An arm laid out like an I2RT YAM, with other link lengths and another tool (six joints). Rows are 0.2 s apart.
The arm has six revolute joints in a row. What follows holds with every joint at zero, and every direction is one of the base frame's. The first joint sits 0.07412 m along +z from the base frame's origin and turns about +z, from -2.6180 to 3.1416 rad. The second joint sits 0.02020 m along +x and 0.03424 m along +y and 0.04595 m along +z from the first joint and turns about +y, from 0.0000 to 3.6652 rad. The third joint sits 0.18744 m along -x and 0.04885 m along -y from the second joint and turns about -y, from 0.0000 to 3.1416 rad. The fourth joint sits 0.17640 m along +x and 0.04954 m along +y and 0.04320 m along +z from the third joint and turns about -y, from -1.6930 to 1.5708 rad. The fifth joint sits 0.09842 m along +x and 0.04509 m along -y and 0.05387 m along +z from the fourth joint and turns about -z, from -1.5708 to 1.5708 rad. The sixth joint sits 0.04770 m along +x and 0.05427 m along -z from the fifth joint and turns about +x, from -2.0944 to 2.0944 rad. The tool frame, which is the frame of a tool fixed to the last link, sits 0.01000 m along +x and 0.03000 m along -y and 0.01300 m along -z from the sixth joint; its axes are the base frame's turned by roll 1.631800, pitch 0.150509 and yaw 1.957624 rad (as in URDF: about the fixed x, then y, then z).
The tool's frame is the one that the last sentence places.
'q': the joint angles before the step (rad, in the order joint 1, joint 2, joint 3, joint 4, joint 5, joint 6). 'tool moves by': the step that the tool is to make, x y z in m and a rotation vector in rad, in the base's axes. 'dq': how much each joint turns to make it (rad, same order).
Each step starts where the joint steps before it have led.
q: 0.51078 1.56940 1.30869 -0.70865 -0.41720 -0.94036
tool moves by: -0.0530 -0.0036 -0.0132 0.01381 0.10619 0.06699
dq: 0.07812 -0.20967 -0.21902 -0.05236 -0.05062 0.05048
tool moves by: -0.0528 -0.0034 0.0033 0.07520 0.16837 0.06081
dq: 0.09364 -0.21338 -0.10001 -0.14067 -0.12255 0.12586
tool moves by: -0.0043 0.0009 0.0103 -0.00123 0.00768 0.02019
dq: 0.01400 -0.00201 0.05973 -0.07081 -0.00645 -0.00422
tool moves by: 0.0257 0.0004 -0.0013 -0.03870 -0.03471 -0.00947
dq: -0.06904 0.13768 0.09347 -0.00336 0.01855 -0.09225
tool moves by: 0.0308 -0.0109 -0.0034 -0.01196 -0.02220 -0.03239
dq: -0.11628 0.13017 0.08976 -0.00404 -0.01525 -0.10248
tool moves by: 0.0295 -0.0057 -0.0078 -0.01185 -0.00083 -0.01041
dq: -0.07845 0.15514 0.11112 -0.00672 -0.01550 -0.08144
